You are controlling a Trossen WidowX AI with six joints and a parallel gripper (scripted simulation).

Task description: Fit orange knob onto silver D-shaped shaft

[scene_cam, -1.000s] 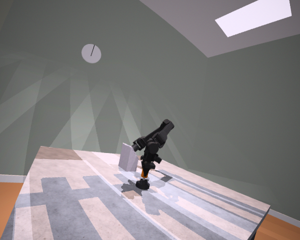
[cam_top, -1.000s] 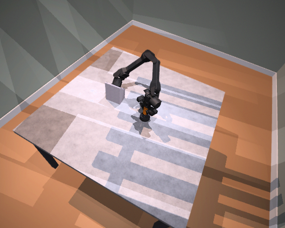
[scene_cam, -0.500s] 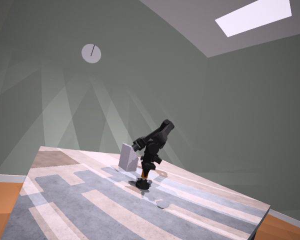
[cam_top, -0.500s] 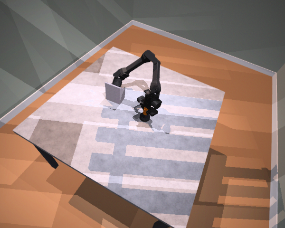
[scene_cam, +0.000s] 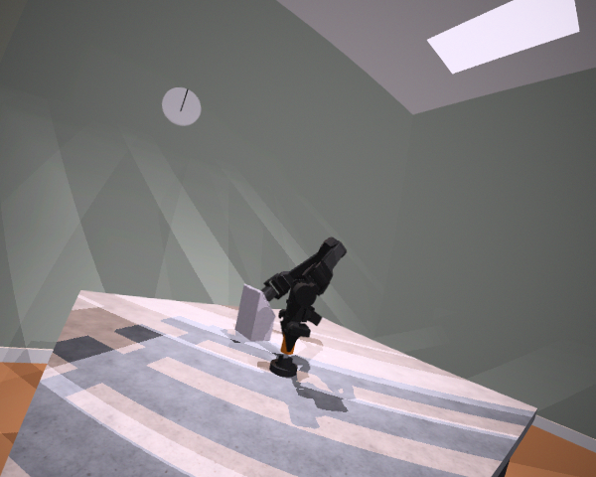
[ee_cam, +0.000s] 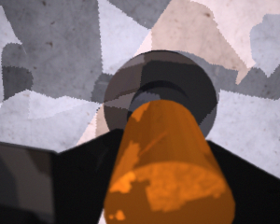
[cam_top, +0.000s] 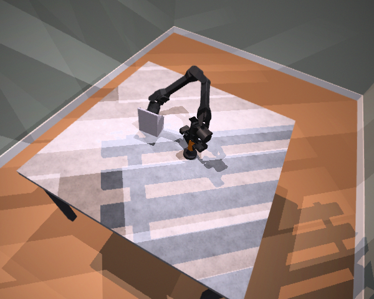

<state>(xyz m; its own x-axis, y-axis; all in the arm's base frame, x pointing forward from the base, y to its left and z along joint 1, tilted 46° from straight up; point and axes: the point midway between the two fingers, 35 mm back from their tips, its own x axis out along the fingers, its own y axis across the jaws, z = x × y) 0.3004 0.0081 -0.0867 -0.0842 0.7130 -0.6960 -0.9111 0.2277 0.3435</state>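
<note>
Right now my gripper tip is 3 cm below the orange knob. The rest, counted from my gripper tip: round pedestal: 4 cm below.
</note>
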